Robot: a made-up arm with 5 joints.
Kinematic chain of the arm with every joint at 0, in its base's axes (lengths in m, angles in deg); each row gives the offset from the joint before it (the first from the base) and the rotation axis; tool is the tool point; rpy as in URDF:
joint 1: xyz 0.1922 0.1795 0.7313 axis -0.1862 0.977 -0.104
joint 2: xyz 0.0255 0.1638 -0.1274 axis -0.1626 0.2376 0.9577
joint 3: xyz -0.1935 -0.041 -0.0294 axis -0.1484 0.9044 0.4
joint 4: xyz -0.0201 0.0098 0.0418 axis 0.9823 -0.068 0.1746
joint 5: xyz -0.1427 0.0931 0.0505 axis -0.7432 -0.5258 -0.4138
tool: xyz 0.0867 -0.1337 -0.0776 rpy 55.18 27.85 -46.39
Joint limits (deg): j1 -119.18..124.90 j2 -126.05..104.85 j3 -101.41..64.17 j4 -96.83..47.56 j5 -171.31..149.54
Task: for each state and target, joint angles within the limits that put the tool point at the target. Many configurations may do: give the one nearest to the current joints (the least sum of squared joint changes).
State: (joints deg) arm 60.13 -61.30 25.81 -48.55 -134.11
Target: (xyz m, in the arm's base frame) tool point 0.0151 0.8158 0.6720
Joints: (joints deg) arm 60.68 -62.41 42.76 -32.75 -138.05
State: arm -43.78 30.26 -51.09 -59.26 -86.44
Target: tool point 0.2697 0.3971 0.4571
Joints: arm -37.06 28.88 -78.10 -37.77 -82.31
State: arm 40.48 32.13 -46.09 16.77 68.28
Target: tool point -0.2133 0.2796 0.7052
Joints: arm 24.28 0.74 -53.44 11.35 50.74
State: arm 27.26 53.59 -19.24 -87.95 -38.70
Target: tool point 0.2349 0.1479 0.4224
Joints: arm -30.76 48.62 -49.82 -74.79 -67.91
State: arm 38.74 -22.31 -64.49 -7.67 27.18
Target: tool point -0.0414 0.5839 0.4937
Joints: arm 15.99 -51.05 -79.08 -8.80 32.36
